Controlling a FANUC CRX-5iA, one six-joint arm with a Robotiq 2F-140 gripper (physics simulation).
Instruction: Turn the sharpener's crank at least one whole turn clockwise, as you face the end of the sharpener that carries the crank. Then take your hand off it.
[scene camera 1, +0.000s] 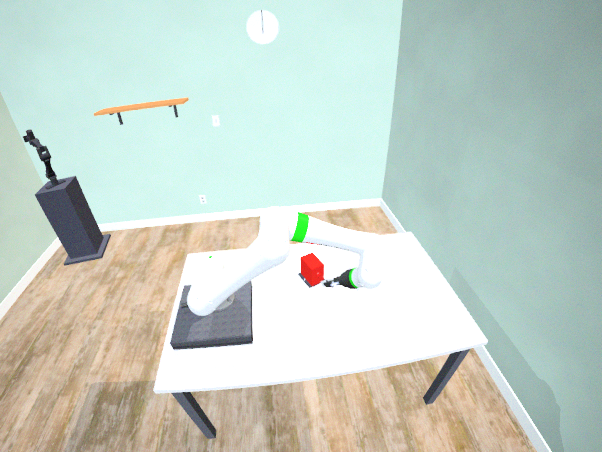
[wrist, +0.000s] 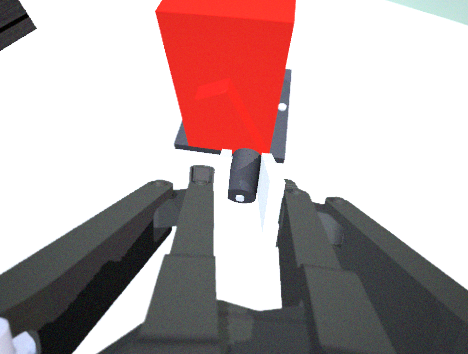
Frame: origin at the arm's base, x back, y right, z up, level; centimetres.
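Where they show: gripper, fingertip midpoint: (scene camera 1: 324, 282) (wrist: 244, 170).
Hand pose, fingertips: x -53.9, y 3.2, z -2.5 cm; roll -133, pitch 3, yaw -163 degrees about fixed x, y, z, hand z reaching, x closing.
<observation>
Things, the pixels of their top centre, and the offset from my fingertips. "spot": a spot on its surface instead. Level surfaces: height alone.
- red box-shaped sharpener, surface spot: (wrist: 225, 55) spot: dx +2.5, dy -2.7, dz +7.4 cm
- thin dark base plate, surface spot: (wrist: 286, 125) spot: dx -1.6, dy -7.6, dz -2.3 cm
- dark cylindrical crank handle, surface spot: (wrist: 244, 176) spot: dx -0.5, dy +1.5, dz +1.8 cm
- white table, its level: dz -3.1 cm
The red box-shaped sharpener (scene camera 1: 312, 270) (wrist: 225, 55) stands upright on a thin dark base plate (wrist: 286, 125) on the table. In the wrist view its red crank arm (wrist: 243, 112) slants down and slightly right across the end face, hard to make out against the red body. The dark cylindrical crank handle (wrist: 244, 176) sticks out from the arm's lower end toward the wrist camera. My gripper (scene camera 1: 327, 283) (wrist: 244, 170) is shut on the handle, with a pale pad on each side. The crank's detail is too small to tell in the scene view.
The white table (scene camera 1: 350, 340) carries my arm's dark mounting block (scene camera 1: 220, 327) at the left. My white arm (scene camera 1: 255, 260) arches over the table behind the sharpener. A dark pedestal (scene camera 1: 72, 220) with a small black arm stands on the floor at far left. An orange shelf (scene camera 1: 142, 106) hangs on the wall.
</observation>
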